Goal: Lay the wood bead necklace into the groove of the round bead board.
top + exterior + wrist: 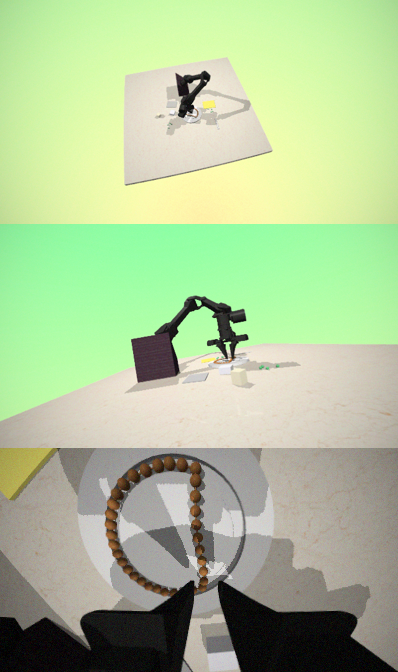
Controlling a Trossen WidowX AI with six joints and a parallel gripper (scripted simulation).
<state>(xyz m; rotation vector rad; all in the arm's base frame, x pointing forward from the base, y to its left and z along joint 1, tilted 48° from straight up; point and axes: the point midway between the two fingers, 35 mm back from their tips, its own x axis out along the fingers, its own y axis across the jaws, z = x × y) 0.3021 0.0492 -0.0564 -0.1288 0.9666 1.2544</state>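
Now: the round white bead board 5 cm to the left of my gripper tip and 2 cm below it. Round my gripper tip: cream cube 26 cm to the right, 4 cm behind, 1 cm below; then yellow card 25 cm to the left, 9 cm behind, 2 cm below; then grey flat plate 16 cm behind, 13 cm to the right, 2 cm below.
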